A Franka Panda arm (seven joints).
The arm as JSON. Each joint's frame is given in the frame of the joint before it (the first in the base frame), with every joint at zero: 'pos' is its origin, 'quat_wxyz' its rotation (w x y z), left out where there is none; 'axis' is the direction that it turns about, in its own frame. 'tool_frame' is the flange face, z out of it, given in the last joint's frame.
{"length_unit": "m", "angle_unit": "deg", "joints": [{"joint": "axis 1", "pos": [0.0, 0.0, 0.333], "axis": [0.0, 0.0, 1.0]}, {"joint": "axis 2", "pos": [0.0, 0.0, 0.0], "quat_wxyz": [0.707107, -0.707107, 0.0, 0.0], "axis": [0.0, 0.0, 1.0]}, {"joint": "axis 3", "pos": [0.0, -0.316, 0.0], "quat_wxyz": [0.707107, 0.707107, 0.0, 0.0], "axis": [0.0, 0.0, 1.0]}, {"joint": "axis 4", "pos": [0.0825, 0.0, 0.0], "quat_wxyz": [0.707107, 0.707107, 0.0, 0.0], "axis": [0.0, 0.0, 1.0]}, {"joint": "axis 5", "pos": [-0.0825, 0.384, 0.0], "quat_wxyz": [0.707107, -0.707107, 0.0, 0.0], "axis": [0.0, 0.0, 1.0]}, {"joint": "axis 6", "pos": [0.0, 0.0, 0.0], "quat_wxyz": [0.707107, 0.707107, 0.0, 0.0], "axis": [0.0, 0.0, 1.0]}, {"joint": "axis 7", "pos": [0.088, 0.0, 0.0], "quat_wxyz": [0.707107, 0.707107, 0.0, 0.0], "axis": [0.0, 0.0, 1.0]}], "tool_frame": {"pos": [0.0, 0.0, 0.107]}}
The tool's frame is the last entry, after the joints.
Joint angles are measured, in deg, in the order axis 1, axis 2, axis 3, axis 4, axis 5, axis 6, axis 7. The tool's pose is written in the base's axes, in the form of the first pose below.
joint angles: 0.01, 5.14, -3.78, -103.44, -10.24, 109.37, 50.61
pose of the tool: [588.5, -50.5, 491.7], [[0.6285, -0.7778, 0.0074], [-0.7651, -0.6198, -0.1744], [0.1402, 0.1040, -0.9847]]
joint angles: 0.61, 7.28, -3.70, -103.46, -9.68, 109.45, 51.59
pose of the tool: [594.7, -42.7, 469.4], [[0.6264, -0.7790, -0.0264], [-0.7713, -0.6146, -0.1654], [0.1127, 0.1240, -0.9859]]
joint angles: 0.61, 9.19, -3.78, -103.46, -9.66, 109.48, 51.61
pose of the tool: [598.9, -43.5, 449.6], [[0.6284, -0.7756, -0.0589], [-0.7724, -0.6132, -0.1656], [0.0923, 0.1496, -0.9844]]
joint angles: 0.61, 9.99, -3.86, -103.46, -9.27, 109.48, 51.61
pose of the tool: [600.4, -43.8, 441.2], [[0.6265, -0.7760, -0.0729], [-0.7754, -0.6110, -0.1596], [0.0793, 0.1565, -0.9845]]
